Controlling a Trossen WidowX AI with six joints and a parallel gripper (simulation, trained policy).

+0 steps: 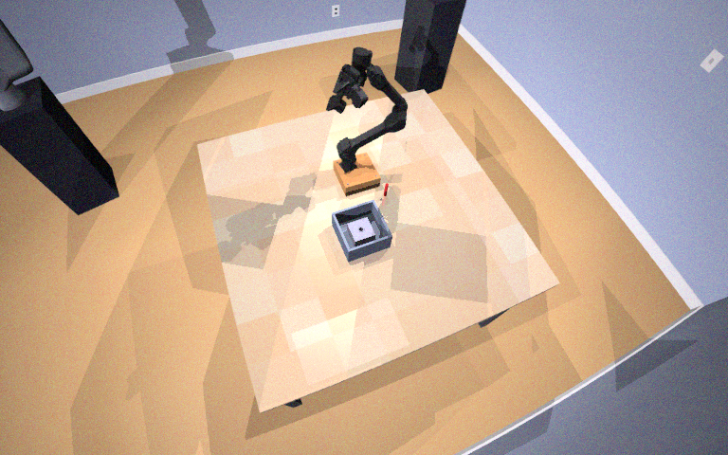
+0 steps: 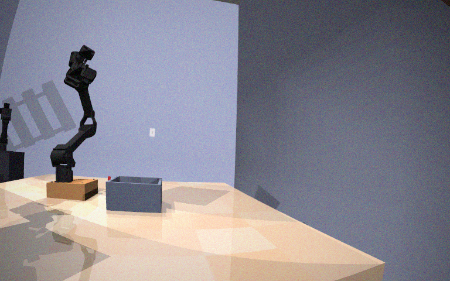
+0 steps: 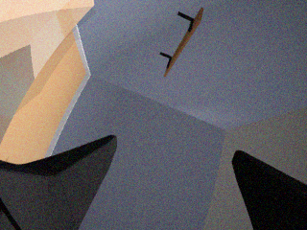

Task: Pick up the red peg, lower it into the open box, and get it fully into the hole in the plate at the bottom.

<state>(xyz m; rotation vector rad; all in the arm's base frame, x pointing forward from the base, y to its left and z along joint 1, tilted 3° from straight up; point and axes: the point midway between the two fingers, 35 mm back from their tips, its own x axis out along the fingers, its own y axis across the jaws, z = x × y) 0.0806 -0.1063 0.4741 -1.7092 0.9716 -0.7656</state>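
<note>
Now: gripper tip 110 mm short of the red peg, 210 mm to the right of it and 500 mm above it. The rest, counted from my gripper tip: grey-blue box 240 mm ahead, 520 mm below; grey plate 240 mm ahead, 500 mm below.
</note>
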